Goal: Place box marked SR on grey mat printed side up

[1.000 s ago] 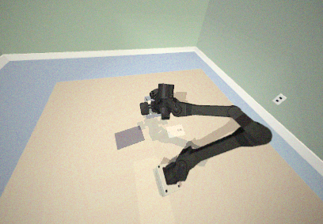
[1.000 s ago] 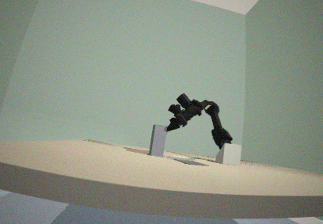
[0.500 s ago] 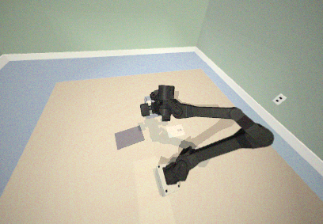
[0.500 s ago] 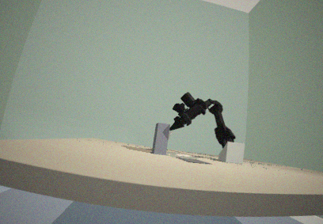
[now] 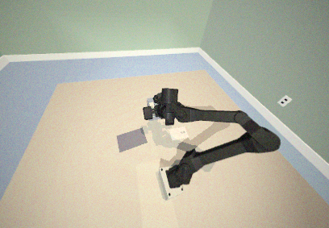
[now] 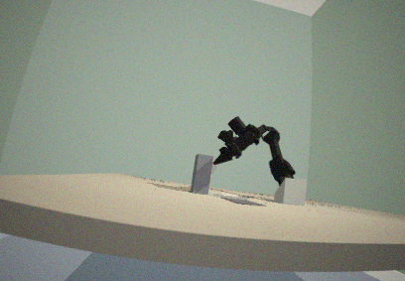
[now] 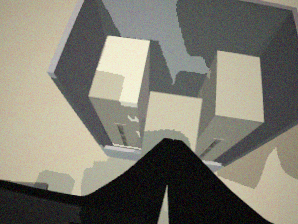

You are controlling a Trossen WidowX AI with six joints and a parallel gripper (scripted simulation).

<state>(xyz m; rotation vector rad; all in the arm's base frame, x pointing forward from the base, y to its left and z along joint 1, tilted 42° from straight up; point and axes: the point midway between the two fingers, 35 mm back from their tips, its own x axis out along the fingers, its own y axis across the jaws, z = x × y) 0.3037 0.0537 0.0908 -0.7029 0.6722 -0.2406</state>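
The white box marked SR lies 60 mm below my gripper tip, 30 mm ahead of it and 10 mm to the left of it. Round my gripper tip: grey mat (170 mm to the left, 120 mm below, 90 mm behind); white card (120 mm below, 110 mm behind, 100 mm to the right).
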